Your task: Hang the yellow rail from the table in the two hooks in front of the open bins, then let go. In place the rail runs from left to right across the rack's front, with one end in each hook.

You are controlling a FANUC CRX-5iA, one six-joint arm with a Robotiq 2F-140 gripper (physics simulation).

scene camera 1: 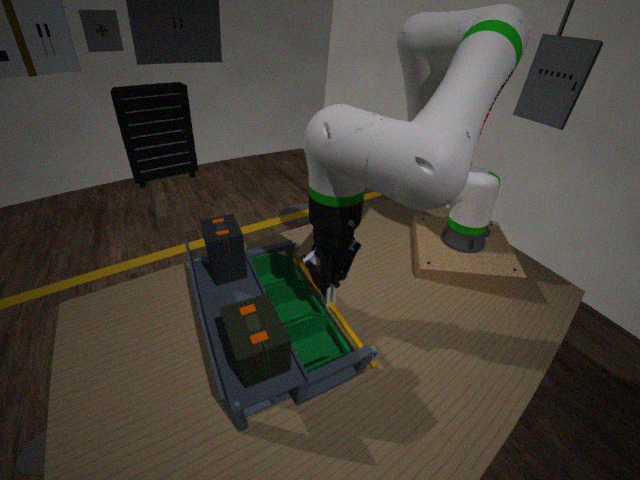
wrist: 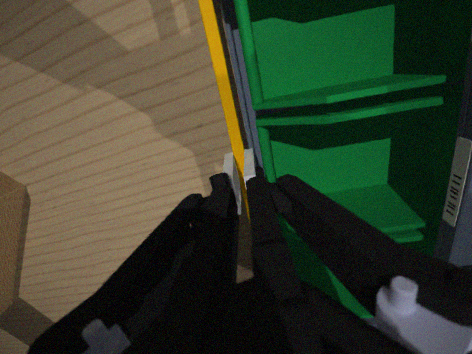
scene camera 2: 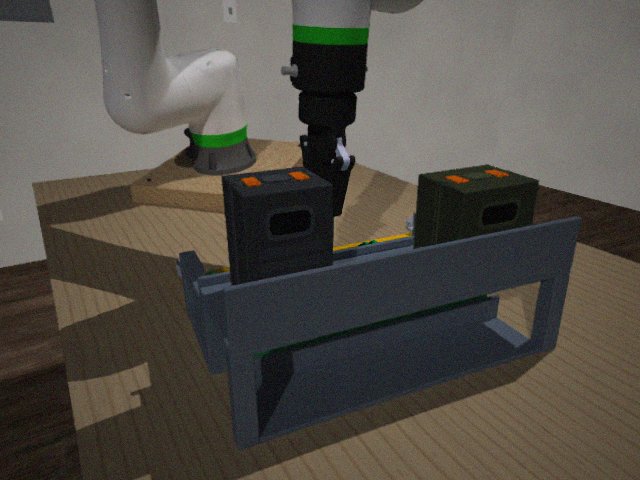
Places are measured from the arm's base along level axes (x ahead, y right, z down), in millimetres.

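Where they show: gripper, between the fingertips: (scene camera 1: 327, 301) (wrist: 241, 164); arm's base, origin of its link: (scene camera 1: 462, 240) (scene camera 2: 225, 162).
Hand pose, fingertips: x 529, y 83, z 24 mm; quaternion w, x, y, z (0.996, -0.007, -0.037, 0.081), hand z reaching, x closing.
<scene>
Each offset is from my fingertips to the top centre of the thing. "spot": to the spot under its first point. Level surfaces: height alone.
The yellow rail {dx +0, dy -1, dz -6 mm} (scene camera 1: 345, 326) (scene camera 2: 393, 238) (wrist: 225, 85) runs along the front of the grey rack (scene camera 1: 336, 373) (scene camera 2: 403, 284), beside the open green bins {dx +120, dy -78, dz -40 mm} (scene camera 1: 312, 345) (wrist: 325, 55). My gripper (scene camera 1: 330, 298) (wrist: 241, 164) is shut on the rail near its middle; in scene camera 2 its tips are hidden behind the dark grey box. In scene camera 1 the rail's near end shows just past and below the near hook {spot: dx +23, dy -168, dz -18 mm} (scene camera 1: 373, 353). The rail's far end is near the rack's far front corner. I cannot tell if either end rests in its hook.
A dark grey box {dx +172, dy +165, dz -183 mm} (scene camera 1: 224, 250) (scene camera 2: 281, 227) and an olive green box {dx +216, dy -62, dz -158 mm} (scene camera 1: 256, 341) (scene camera 2: 475, 206) stand on the rack's top behind the bins. The robot's base stands on a wooden board (scene camera 1: 465, 263) (scene camera 2: 175, 198) on the table {dz +41 mm} (scene camera 1: 124, 351) (scene camera 2: 594, 330).
</scene>
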